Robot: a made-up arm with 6 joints. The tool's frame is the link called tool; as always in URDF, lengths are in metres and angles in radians. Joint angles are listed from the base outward.
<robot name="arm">
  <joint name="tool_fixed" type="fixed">
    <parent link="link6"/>
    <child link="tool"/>
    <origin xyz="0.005 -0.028 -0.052" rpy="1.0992 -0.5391 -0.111"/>
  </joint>
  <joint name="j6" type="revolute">
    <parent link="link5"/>
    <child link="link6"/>
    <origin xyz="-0.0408 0.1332 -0.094" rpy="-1.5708 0 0.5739"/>
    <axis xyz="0 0 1"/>
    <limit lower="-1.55" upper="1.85"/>
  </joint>
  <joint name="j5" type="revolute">
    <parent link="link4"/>
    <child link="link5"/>
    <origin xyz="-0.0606 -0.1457 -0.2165" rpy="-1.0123 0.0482 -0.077"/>
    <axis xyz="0 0 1"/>
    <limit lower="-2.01" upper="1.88"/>
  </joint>
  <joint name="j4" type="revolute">
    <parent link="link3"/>
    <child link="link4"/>
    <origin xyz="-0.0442 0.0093 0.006" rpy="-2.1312 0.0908 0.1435"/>
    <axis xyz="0 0 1"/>
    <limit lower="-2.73" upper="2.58"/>
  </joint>
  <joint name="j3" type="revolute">
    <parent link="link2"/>
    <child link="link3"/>
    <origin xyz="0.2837 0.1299 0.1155" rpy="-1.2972 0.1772 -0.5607"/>
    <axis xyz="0 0 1"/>
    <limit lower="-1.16" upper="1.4"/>
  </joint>
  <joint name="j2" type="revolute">
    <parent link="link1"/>
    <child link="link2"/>
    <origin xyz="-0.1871 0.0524 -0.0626" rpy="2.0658 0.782 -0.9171"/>
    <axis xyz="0 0 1"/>
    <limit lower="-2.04" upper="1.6"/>
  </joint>
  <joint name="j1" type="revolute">
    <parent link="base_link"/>
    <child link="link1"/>
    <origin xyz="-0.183 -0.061 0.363" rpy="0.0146 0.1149 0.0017"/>
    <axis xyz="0 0 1"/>
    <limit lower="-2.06" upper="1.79"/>
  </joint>
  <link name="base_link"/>
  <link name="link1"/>
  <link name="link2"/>
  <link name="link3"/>
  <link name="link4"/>
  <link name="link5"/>
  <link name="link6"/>
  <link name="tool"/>
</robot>
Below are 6 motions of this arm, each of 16 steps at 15 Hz.
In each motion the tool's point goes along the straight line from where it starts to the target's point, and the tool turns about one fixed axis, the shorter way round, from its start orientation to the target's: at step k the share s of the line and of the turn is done. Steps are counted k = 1, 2, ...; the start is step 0. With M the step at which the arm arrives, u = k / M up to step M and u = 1 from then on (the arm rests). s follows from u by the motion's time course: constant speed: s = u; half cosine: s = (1 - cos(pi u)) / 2; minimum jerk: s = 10 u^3 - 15 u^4 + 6 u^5.
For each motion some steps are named. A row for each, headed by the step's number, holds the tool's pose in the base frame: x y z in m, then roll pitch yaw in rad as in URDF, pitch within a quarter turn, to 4 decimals.
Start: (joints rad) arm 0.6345 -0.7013 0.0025 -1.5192 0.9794 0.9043
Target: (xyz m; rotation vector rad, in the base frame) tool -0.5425 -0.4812 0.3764 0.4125 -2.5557 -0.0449
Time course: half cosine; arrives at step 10
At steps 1, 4, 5, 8, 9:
1: -0.5211 -0.5468 0.0055 2.0009 0.1877 -2.5611
4: -0.5281 -0.5252 0.1276 2.3048 -0.0697 -2.5483
5: -0.5315 -0.5148 0.1863 2.4530 -0.1921 -2.5703
8: -0.5404 -0.4876 0.3401 2.8880 -0.4819 -2.7246
9: -0.5420 -0.4828 0.3671 2.9757 -0.5246 -2.7681

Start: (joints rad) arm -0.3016 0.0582 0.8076 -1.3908 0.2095 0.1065
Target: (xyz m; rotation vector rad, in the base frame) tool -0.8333 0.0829 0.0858 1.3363 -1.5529 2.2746
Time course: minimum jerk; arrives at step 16
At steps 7, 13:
7: -0.7672 -0.1678 -0.0035 -1.8717 0.1264 -1.7002
13: -0.8281 0.0630 0.0787 -1.5047 -0.7077 -2.4794

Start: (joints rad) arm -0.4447 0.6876 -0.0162 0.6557 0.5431 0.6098
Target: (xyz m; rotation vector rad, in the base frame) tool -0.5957 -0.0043 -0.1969 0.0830 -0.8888 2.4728
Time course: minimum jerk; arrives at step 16
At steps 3, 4, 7, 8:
3: -0.8064 -0.3774 0.4639 1.5378 0.1010 -3.0623
4: -0.7942 -0.3559 0.4258 1.4113 0.1226 -3.1018
7: -0.7321 -0.2459 0.2310 0.7527 0.1475 2.9546
8: -0.7064 -0.2004 0.1504 0.4822 0.1146 2.8649

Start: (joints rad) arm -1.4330 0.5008 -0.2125 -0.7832 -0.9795 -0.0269
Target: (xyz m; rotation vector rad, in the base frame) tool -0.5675 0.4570 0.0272 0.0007 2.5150 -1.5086
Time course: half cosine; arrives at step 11
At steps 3, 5, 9, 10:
3: -0.6915 0.3687 0.4015 -2.7792 0.1118 -2.5359
5: -0.6531 0.3961 0.2856 -2.5518 0.0933 -2.6932
9: -0.5794 0.4485 0.0631 -2.1191 0.1571 -2.9890
10: -0.5705 0.4548 0.0364 -2.0685 0.1731 -3.0222

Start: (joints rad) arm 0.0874 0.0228 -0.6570 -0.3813 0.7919 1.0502
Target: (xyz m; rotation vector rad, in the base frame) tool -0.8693 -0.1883 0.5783 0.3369 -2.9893 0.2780
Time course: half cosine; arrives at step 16
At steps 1, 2, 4, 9, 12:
1: -0.5223 -0.6087 0.3894 1.6688 -0.5541 -2.3915
2: -0.5322 -0.5966 0.3948 1.7215 -0.5567 -2.4152
4: -0.5702 -0.5506 0.4155 1.9226 -0.5565 -2.5064
9: -0.7283 -0.3591 0.5015 2.7110 -0.4039 -2.8205
12: -0.8180 -0.2505 0.5504 3.1016 -0.2426 -2.9097

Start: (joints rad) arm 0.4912 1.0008 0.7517 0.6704 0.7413 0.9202
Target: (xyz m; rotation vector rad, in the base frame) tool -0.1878 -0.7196 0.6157 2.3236 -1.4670 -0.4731
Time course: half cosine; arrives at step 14
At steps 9, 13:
9: -0.2117 -0.7306 0.6080 2.5797 0.0344 -1.2775
13: -0.1889 -0.7201 0.6154 2.6562 0.0898 -1.1548

